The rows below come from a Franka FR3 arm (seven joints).
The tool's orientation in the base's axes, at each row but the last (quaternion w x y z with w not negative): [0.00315 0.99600 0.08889 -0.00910]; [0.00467 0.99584 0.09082 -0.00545]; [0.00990 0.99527 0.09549 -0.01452]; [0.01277 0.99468 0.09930 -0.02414]
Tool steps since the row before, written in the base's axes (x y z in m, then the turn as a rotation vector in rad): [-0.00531 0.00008 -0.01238 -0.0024 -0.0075 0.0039]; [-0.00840 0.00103 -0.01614 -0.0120 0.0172 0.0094]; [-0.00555 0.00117 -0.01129 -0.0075 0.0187 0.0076]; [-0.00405 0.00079 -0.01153 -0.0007 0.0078 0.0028]
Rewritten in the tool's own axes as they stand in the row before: [-0.00498 -0.00108 0.01247 -0.0038 0.0070 -0.0038]; [-0.00789 -0.00267 0.01621 -0.0088 -0.0190 -0.0095]; [-0.00488 -0.00240 0.01141 -0.0040 -0.0197 -0.0078]; [-0.00323 -0.00181 0.01167 0.0007 -0.0077 -0.0030]
